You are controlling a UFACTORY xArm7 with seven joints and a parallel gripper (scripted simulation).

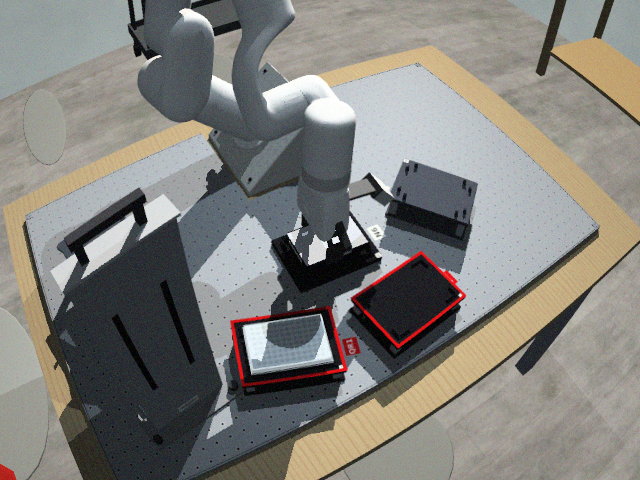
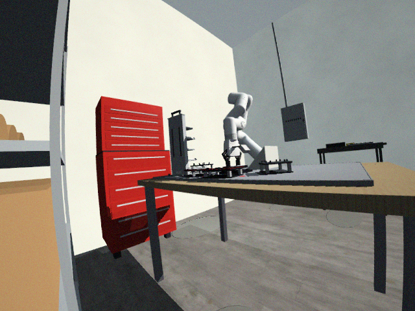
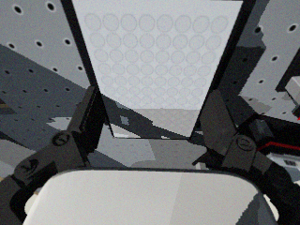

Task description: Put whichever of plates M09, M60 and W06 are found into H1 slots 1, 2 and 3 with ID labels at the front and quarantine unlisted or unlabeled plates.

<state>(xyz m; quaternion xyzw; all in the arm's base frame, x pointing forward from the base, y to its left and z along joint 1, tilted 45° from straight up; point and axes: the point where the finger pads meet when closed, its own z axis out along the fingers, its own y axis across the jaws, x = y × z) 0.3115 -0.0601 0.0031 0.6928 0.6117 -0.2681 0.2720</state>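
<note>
The black nest N6 lies 1 cm to the left of my hand and 4 cm below it. The rest, counted from my hand: deck label (7 cm behind, 19 cm to the left, 4 cm below); white well plate (15 cm ahead, 16 cm to the right); dark-framed plate (1 cm to the left, 1 cm below).
</note>
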